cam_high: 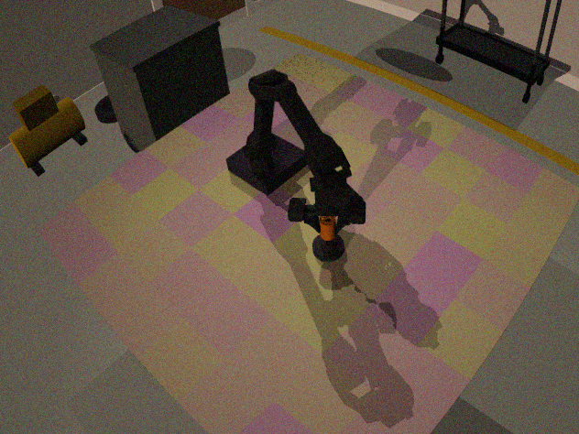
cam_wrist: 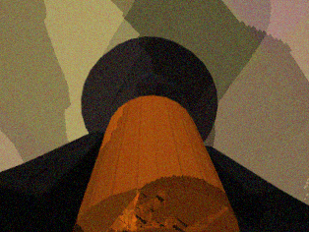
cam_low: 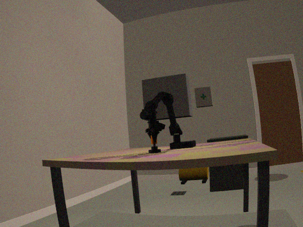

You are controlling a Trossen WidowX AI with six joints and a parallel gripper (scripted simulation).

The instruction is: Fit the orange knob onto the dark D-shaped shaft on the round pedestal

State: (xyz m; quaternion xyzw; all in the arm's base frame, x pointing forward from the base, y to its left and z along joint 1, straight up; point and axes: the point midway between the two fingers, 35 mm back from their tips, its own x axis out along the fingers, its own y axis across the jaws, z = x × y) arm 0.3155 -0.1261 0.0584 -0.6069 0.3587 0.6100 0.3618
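The orange knob lies 2 cm above my gripper tip. From my gripper tip the other things lie so: D-shaped shaft: 4 cm below.
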